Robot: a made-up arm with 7 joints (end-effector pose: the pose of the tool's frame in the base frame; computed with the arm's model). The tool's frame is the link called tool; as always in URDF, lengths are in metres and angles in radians. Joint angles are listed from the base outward.
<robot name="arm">
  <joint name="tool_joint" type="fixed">
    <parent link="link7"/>
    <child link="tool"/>
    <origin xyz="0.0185 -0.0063 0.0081" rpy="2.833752 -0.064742 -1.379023"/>
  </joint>
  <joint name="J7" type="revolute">
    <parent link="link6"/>
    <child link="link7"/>
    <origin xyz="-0.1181 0.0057 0.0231" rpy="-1.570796 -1.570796 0"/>
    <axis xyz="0 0 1"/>
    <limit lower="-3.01" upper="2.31"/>
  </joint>
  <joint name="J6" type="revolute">
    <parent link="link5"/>
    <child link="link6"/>
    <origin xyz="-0.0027 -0.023 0.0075" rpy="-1.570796 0 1.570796"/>
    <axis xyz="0 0 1"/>
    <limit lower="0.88" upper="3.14"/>
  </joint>
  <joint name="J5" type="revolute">
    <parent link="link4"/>
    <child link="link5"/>
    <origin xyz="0.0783 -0.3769 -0.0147" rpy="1.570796 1.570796 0"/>
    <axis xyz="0 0 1"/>
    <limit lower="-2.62" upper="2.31"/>
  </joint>
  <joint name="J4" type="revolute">
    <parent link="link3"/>
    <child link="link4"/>
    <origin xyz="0.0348 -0.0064 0.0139" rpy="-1.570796 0 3.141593"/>
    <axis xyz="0 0 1"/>
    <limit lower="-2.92" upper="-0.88"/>
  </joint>
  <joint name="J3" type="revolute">
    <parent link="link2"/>
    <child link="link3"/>
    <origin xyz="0.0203 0.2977 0.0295" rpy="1.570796 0 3.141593"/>
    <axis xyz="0 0 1"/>
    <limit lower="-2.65" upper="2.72"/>
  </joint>
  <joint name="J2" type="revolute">
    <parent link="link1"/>
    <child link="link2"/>
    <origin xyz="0.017 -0.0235 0.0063" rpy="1.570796 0 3.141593"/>
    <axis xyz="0 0 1"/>
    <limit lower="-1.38" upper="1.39"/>
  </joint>
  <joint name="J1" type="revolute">
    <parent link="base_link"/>
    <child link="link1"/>
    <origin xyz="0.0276 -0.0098 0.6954"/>
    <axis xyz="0 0 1"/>
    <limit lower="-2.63" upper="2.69"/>
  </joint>
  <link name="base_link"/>
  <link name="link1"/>
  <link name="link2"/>
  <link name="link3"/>
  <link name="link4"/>
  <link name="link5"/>
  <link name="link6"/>
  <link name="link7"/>
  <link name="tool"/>
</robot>
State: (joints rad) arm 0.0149 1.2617 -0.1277 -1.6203 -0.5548 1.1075 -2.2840
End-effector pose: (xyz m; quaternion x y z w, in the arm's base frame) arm 0.4749 -0.1119 0.3175 0.4554 0.5320 0.6485 0.2985
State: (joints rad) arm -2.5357 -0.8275 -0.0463 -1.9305 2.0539 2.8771 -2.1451
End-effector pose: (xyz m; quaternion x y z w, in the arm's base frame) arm -0.1627 -0.0332 1.1356 -0.8127 -0.2751 -0.5075 0.0794
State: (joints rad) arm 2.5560 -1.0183 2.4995 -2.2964 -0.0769 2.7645 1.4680
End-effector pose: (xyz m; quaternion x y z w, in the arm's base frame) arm 0.1074 -0.4177 0.4534 -0.3240 0.2666 -0.8918 0.1695
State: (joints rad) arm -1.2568 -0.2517 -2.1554 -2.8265 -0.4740 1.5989 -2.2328
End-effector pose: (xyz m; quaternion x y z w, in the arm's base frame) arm -0.1852 0.0323 0.5047 0.2180 -0.4299 -0.3834 0.7878
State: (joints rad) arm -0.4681 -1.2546 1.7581 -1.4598 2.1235 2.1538 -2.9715
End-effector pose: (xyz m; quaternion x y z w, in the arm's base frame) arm -0.1133 0.6361 0.7350 -0.1643 0.5551 -0.7874 0.2116
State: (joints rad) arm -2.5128 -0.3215 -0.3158 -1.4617 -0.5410 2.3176 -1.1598
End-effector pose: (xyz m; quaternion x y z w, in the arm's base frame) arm -0.2979 -0.0764 1.3330 -0.4834 0.4911 -0.5861 0.4261
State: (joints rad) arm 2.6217 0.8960 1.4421 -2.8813 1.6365 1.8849 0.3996
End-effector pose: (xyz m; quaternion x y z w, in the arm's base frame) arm 0.0266 -0.2411 0.6051 -0.9191 0.0710 0.3499 0.1668
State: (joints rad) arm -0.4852 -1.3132 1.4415 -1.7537 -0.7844 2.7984 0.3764
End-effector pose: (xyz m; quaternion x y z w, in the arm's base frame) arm -0.0621 0.6043 0.8120 -0.4055 -0.7683 0.4010 0.2907
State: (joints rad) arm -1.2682 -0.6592 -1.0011 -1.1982 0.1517 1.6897 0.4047
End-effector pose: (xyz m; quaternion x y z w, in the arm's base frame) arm -0.4163 0.0036 1.2590 -0.0602 -0.3765 -0.9208 0.0821
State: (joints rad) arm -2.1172 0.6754 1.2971 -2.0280 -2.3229 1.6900 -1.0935
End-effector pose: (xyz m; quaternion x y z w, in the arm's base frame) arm 0.3756 -0.4816 0.7711 -0.5331 0.4854 0.4376 0.5373
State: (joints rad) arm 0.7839 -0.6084 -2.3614 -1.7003 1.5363 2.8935 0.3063
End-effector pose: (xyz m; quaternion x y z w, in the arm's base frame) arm -0.1304 -0.5365 0.7090 -0.4258 0.2915 0.8341 0.1949
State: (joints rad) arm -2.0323 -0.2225 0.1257 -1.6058 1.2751 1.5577 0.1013
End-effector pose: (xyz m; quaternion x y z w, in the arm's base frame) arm -0.0771 -0.4576 1.1252 0.3032 -0.3438 -0.7438 0.4865
